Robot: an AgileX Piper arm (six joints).
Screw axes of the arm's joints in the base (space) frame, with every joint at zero. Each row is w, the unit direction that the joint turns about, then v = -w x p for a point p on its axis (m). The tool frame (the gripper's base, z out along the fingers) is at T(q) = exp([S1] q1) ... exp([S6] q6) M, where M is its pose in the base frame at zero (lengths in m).
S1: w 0 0 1 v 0.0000 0.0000 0.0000
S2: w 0 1 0 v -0.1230 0.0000 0.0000
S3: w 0 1 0 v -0.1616 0.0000 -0.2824
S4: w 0.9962 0 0.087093 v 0.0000 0.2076 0.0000
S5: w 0 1 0 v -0.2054 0.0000 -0.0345
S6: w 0.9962 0 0.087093 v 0.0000 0.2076 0.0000
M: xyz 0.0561 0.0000 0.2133 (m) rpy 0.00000 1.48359 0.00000 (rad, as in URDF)
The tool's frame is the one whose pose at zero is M.
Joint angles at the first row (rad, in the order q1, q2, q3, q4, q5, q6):
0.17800, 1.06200, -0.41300, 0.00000, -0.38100, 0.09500
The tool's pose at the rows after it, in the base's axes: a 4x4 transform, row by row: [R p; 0 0 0 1], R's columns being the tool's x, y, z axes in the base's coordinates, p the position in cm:
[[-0.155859 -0.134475 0.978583 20.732], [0.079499 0.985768 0.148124 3.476], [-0.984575 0.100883 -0.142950 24.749], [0 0 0 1]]
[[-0.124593 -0.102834 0.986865 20.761], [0.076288 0.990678 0.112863 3.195], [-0.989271 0.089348 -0.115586 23.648], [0 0 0 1]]
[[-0.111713 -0.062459 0.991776 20.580], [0.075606 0.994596 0.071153 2.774], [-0.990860 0.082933 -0.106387 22.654], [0 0 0 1]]
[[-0.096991 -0.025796 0.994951 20.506], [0.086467 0.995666 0.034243 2.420], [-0.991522 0.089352 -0.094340 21.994], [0 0 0 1]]
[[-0.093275 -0.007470 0.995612 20.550], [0.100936 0.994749 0.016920 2.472], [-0.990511 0.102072 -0.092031 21.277], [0 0 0 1]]
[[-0.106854 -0.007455 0.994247 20.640], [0.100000 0.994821 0.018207 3.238], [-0.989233 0.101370 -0.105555 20.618], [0 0 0 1]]
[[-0.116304 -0.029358 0.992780 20.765], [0.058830 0.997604 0.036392 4.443], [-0.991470 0.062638 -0.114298 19.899], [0 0 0 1]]
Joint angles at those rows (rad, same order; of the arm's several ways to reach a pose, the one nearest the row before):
0.17802, 1.09700, -0.37300, 0.05804, -0.49400, 0.05496
0.18197, 1.13798, -0.33199, 0.11894, -0.60599, 0.00004
0.18196, 1.16700, -0.29501, 0.17394, -0.68499, -0.03996
0.18201, 1.19401, -0.27099, 0.21601, -0.75202, -0.05501
0.19901, 1.23097, -0.25399, 0.25101, -0.81199, -0.05501
0.25899, 1.26898, -0.24902, 0.32099, -0.84997, -0.08800
0.33703, 1.31998, -0.24802, 0.38405, -0.90198, -0.14704

